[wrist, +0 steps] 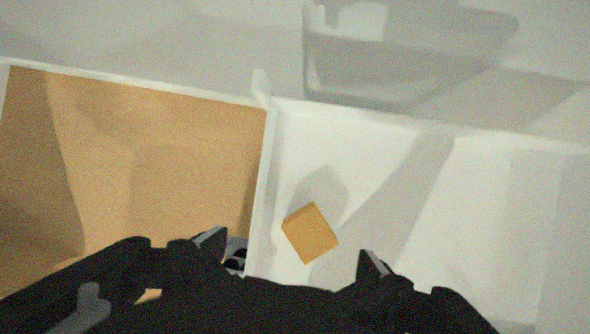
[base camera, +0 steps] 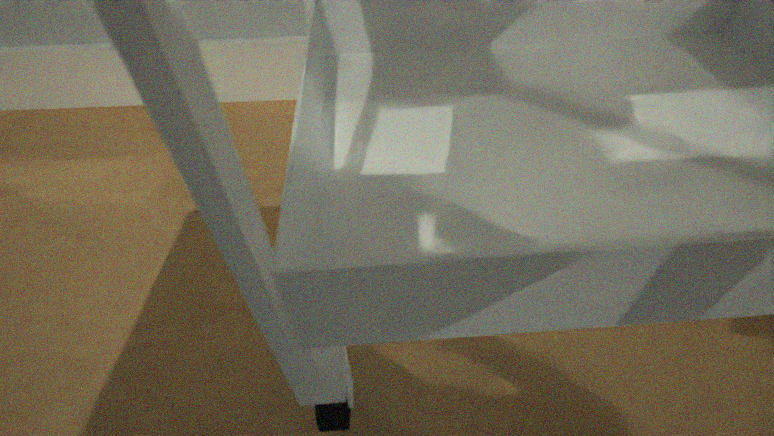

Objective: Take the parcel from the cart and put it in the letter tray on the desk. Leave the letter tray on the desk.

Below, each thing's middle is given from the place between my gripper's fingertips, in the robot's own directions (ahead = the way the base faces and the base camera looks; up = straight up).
My gripper is now 3 cm past the tan cardboard parcel point(wrist: 306, 229), 2 cm to the left of it and 17 cm above it.
